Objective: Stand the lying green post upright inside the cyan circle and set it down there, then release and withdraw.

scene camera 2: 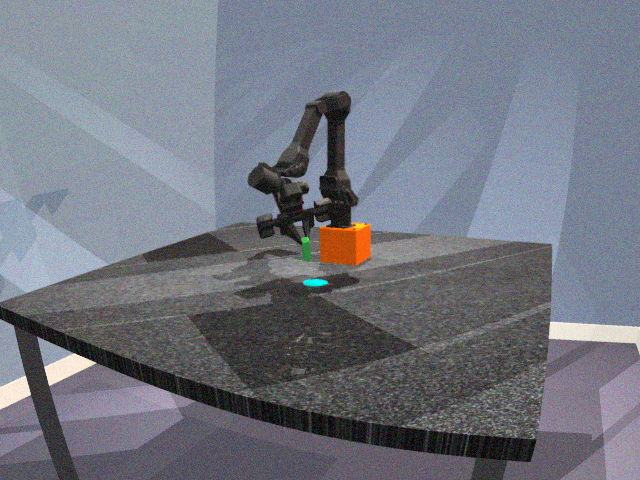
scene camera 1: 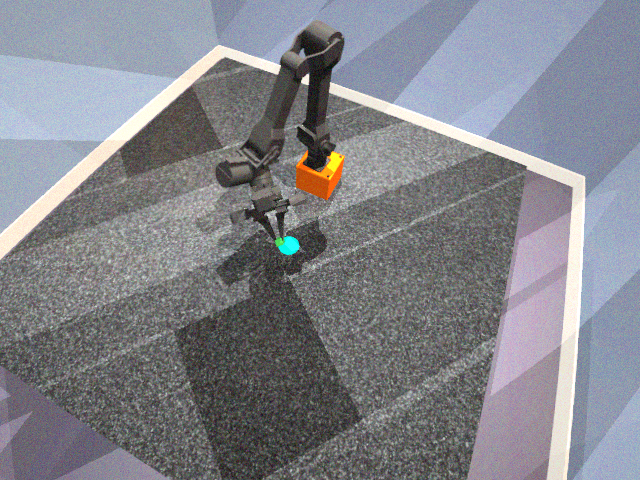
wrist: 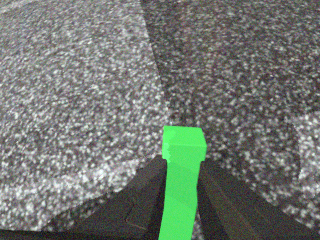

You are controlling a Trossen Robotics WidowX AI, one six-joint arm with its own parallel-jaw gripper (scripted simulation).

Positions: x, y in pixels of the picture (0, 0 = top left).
Labels:
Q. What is the gripper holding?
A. A green post.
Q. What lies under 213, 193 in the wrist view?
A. The gripper.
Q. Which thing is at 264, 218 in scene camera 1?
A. The gripper.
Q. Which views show the gripper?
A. Scene camera 2, scene camera 1 and the wrist view: all of them.

